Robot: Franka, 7 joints.
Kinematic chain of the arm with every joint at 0, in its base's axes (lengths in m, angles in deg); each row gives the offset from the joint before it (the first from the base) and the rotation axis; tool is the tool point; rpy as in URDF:
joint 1: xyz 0 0 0.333 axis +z
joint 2: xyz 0 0 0 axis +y
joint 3: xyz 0 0 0.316 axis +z
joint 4: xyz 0.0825 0 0 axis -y
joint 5: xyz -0.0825 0 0.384 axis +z
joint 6: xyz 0 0 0 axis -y
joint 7: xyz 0.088 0 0 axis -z
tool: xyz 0 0 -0.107 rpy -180 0 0
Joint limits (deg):
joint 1: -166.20..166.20
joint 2: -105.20..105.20
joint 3: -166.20..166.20
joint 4: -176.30..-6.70
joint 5: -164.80..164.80
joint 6: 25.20..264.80
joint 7: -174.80..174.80
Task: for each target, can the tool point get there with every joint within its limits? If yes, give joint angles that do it. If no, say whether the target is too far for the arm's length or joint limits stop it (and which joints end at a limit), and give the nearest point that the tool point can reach.
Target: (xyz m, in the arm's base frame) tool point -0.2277 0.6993 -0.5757
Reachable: no: too far | nearest point -0.1730 0.5312 -0.2839 | short by 0.341 m
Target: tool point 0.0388 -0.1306 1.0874
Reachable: yes | joints -104.37 -11.91 33.04 -23.32 -43.88 73.34 -136.76
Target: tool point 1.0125 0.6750 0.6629
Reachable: no: too far | nearest point 0.6889 0.4593 0.5575 | short by 0.403 m
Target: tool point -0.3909 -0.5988 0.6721
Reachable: yes | joints -76.97 41.17 -75.96 -67.77 -113.71 149.62 57.94
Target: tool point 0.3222 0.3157 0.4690
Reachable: yes | joints -37.31 37.19 102.45 -109.52 -28.79 55.35 -138.76
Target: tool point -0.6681 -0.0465 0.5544
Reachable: yes | joints -29.88 -68.77 -98.09 -39.30 24.69 57.17 144.08
